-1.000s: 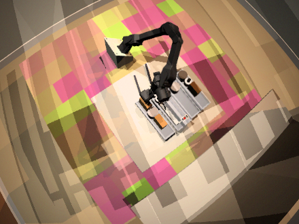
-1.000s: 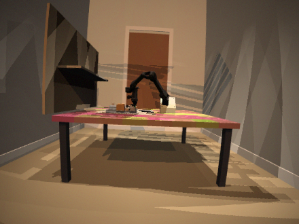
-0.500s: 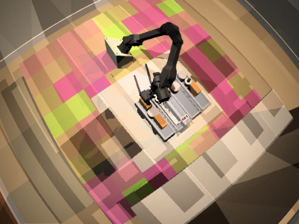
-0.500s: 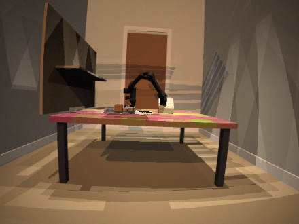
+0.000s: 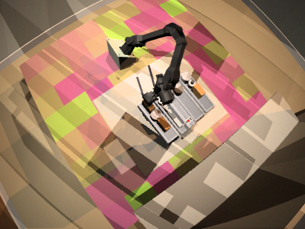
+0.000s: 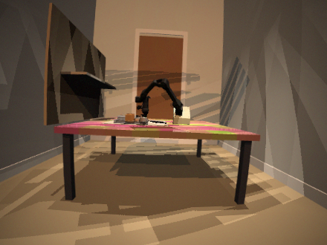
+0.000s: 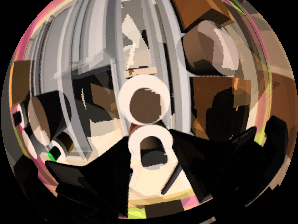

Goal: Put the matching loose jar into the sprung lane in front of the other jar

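My gripper tip is now 140 mm short of the grey lane rack, 40 mm to the right of it and 10 mm above it.
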